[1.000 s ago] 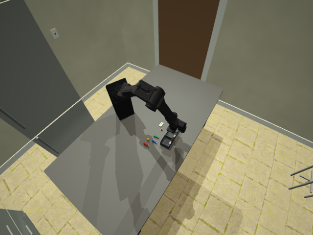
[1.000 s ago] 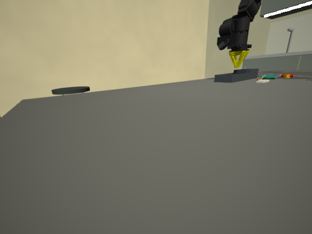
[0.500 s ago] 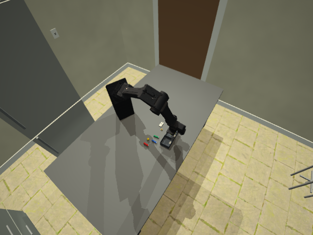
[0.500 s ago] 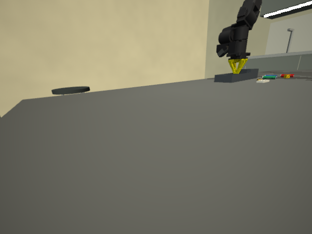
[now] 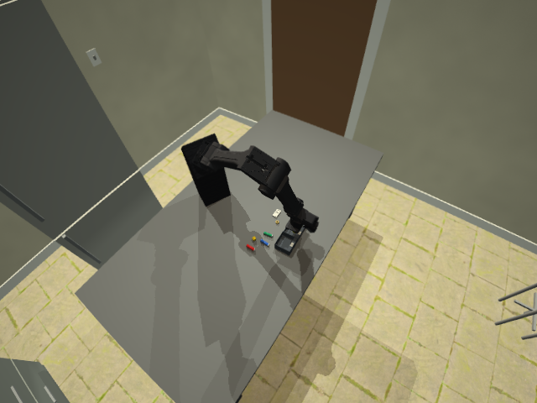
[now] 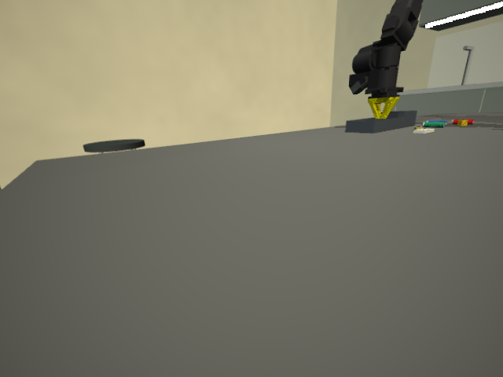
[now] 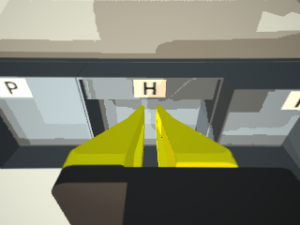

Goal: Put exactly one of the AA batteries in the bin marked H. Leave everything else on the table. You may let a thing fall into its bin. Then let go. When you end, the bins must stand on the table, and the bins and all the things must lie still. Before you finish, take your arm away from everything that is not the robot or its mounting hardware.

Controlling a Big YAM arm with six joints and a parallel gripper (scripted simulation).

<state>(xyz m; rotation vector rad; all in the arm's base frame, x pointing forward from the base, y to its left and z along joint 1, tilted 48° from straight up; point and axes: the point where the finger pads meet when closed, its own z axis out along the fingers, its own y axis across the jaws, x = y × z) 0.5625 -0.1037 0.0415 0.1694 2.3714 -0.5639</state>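
My hand is 1 cm past the dark bin. From my hand the other things lie so: brass nut 10 cm behind, 5 cm to the left, 2 cm below; white domino 11 cm behind, 11 cm to the left, 2 cm below; green battery 13 cm behind, 3 cm to the right, 2 cm below.
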